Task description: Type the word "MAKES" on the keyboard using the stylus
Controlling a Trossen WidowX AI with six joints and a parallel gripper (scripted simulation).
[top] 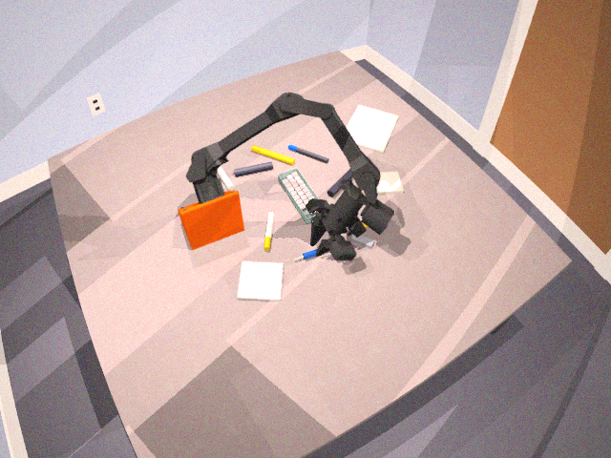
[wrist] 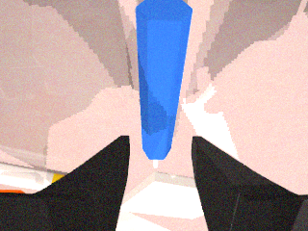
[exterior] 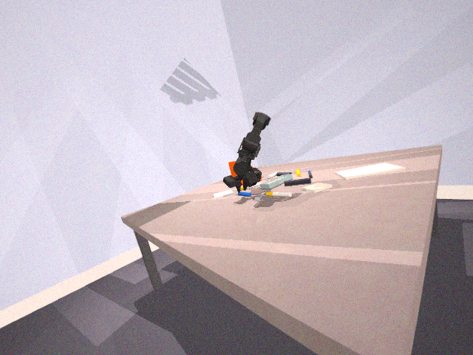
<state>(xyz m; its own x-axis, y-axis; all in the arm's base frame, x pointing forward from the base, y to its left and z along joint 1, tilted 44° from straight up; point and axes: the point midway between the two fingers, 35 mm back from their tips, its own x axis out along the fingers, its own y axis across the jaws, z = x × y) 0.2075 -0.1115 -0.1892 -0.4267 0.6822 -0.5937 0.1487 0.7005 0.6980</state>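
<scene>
The stylus lies 2 cm behind my gripper tip and 1 cm below it. The rest, counted from my gripper tip: grey block 13 cm ahead, 3 cm to the right, 2 cm below; white pad 16 cm behind, 2 cm below.
</scene>
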